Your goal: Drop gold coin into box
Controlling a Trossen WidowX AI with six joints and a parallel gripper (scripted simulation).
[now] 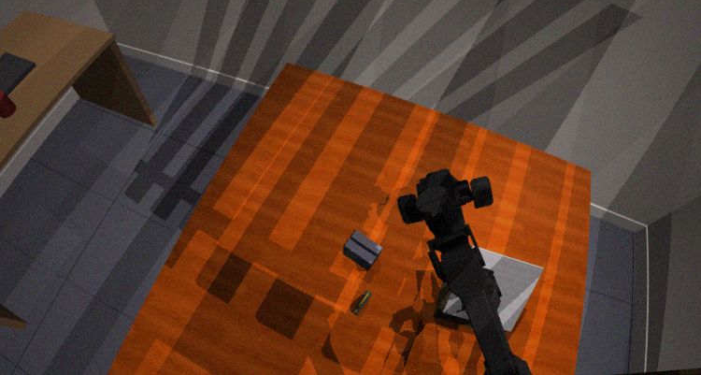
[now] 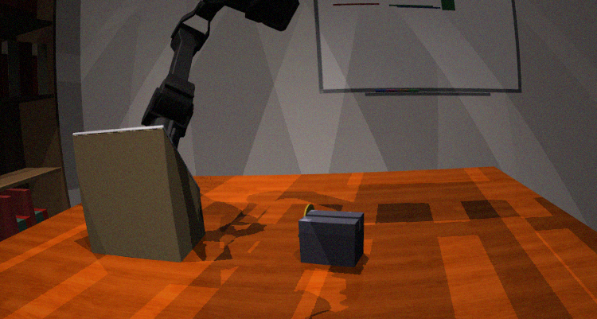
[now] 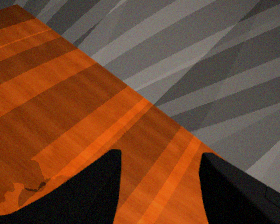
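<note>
Now: gripper tip 380 mm above the coin, 230 mm to the right of it and 60 mm short of it.
</note>
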